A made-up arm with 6 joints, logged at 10 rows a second.
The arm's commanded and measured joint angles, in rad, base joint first. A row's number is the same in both.
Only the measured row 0 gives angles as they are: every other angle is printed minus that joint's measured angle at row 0.
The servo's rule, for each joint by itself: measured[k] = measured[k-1] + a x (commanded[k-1-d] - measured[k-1]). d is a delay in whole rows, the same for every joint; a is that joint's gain. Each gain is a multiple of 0.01, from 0.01 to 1. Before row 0 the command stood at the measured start. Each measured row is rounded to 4 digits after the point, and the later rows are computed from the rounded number. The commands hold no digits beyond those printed.
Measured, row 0:
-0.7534 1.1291 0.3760 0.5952 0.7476 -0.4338
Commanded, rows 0 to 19:
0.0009 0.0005 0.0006 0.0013 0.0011 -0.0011
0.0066 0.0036 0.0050 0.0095 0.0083 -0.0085
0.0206 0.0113 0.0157 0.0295 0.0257 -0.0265
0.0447 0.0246 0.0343 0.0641 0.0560 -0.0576
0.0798 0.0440 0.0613 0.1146 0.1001 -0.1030
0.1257 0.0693 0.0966 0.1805 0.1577 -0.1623
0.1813 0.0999 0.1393 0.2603 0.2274 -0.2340
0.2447 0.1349 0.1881 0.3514 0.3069 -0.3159
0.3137 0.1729 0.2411 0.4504 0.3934 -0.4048
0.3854 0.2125 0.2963 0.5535 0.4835 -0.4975
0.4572 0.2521 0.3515 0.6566 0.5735 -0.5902
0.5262 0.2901 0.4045 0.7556 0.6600 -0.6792
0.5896 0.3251 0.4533 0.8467 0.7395 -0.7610
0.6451 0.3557 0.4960 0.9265 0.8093 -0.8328
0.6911 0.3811 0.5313 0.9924 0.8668 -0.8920
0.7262 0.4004 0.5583 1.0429 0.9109 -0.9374
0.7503 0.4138 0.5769 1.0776 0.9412 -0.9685
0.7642 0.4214 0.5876 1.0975 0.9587 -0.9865
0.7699 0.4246 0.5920 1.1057 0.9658 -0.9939
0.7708 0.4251 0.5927 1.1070 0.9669 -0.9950
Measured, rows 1 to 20:
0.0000 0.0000 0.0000 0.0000 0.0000 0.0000
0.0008 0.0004 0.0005 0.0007 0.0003 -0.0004
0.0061 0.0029 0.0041 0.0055 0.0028 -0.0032
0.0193 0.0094 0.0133 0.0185 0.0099 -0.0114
0.0424 0.0211 0.0299 0.0431 0.0242 -0.0276
0.0764 0.0387 0.0547 0.0817 0.0477 -0.0540
0.1213 0.0623 0.0878 0.1351 0.0818 -0.0919
0.1759 0.0913 0.1285 0.2027 0.1269 -0.1416
0.2385 0.1249 0.1756 0.2830 0.1827 -0.2026
0.3069 0.1619 0.2273 0.3734 0.2480 -0.2734
0.3783 0.2009 0.2818 0.4707 0.3210 -0.3518
0.4501 0.2403 0.3369 0.5711 0.3993 -0.4352
0.5194 0.2786 0.3903 0.6707 0.4801 -0.5206
0.5833 0.3144 0.4401 0.7657 0.5605 -0.6047
0.6395 0.3462 0.4843 0.8525 0.6376 -0.6845
0.6865 0.3731 0.5214 0.9280 0.7087 -0.7571
0.7226 0.3941 0.5506 0.9900 0.7714 -0.8202
0.7478 0.4093 0.5714 1.0373 0.8240 -0.8721
0.7627 0.4186 0.5842 1.0698 0.8658 -0.9121
0.7693 0.4232 0.5904 1.0892 0.8968 -0.9407
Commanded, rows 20 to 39:
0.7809 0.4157 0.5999 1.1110 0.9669 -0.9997
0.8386 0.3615 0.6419 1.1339 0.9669 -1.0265
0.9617 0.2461 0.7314 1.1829 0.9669 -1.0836
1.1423 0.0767 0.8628 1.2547 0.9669 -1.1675
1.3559 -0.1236 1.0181 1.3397 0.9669 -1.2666
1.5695 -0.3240 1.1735 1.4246 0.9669 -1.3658
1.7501 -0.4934 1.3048 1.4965 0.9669 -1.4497
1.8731 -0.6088 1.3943 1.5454 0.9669 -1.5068
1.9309 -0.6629 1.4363 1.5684 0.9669 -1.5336
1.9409 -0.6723 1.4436 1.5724 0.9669 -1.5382
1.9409 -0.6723 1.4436 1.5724 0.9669 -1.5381
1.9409 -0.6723 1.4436 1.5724 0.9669 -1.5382
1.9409 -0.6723 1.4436 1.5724 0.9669 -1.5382
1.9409 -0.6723 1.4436 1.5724 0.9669 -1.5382
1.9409 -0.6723 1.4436 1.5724 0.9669 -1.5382
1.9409 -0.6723 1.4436 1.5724 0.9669 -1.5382
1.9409 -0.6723 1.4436 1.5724 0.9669 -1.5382
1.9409 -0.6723 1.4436 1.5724 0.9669 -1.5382
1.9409 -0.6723 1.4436 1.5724 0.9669 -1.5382
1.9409 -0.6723 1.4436 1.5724 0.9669 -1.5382
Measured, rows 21 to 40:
0.7707 0.4247 0.5922 1.0988 0.9185 -0.9597
0.7800 0.4178 0.5983 1.1054 0.9335 -0.9737
0.8333 0.3744 0.6327 1.1208 0.9439 -0.9922
0.9501 0.2756 0.7107 1.1543 0.9510 -1.0242
1.1250 0.1224 0.8309 1.2085 0.9559 -1.0744
1.3351 -0.0670 0.9788 1.2793 0.9593 -1.1417
1.5484 -0.2649 1.1326 1.3578 0.9617 -1.2201
1.7319 -0.4408 1.2686 1.4327 0.9633 -1.3005
1.8604 -0.5702 1.3679 1.4936 0.9644 -1.3727
1.9246 -0.6416 1.4219 1.5340 0.9652 -1.4290
1.9394 -0.6652 1.4390 1.5547 0.9657 -1.4672
1.9408 -0.6707 1.4426 1.5643 0.9661 -1.4920
1.9409 -0.6719 1.4434 1.5687 0.9663 -1.5082
1.9409 -0.6722 1.4436 1.5707 0.9665 -1.5187
1.9409 -0.6723 1.4436 1.5716 0.9666 -1.5255
1.9409 -0.6723 1.4436 1.5720 0.9667 -1.5299
1.9409 -0.6723 1.4436 1.5722 0.9668 -1.5328
1.9409 -0.6723 1.4436 1.5723 0.9668 -1.5347
1.9409 -0.6723 1.4436 1.5724 0.9668 -1.5359
1.9409 -0.6723 1.4436 1.5724 0.9668 -1.5367

